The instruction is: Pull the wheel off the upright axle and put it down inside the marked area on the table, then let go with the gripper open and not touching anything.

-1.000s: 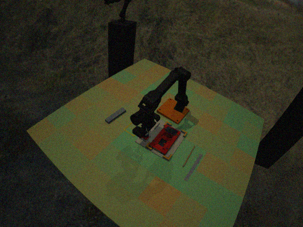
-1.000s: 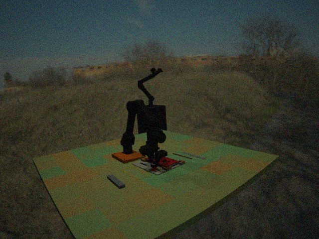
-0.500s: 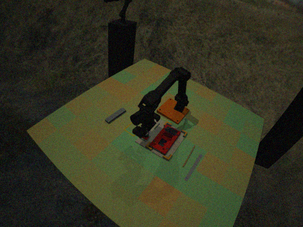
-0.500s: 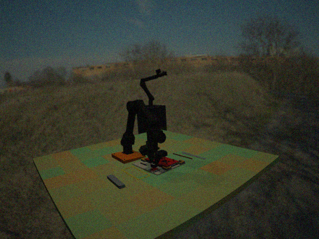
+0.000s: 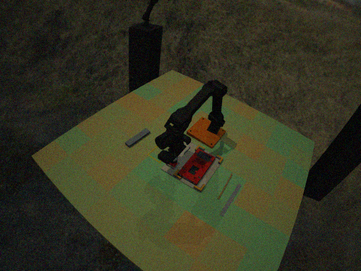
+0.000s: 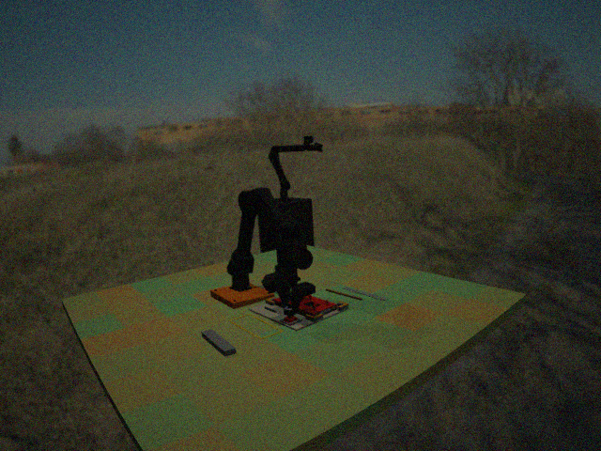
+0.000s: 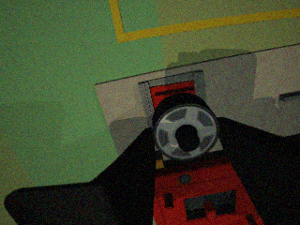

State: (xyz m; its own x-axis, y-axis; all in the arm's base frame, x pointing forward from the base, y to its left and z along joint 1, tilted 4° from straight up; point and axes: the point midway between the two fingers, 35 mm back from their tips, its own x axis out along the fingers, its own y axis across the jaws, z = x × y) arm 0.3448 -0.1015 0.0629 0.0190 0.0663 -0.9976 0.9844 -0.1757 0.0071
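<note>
My gripper tip is now 10 mm above the upright axle. The rest, counted from my gripper tip: grey strip 330 mm to the left, 50 mm ahead, 40 mm below; then thin stick 290 mm to the left, 40 mm below, 10 mm behind; then wheel right at my gripper tip.
</note>
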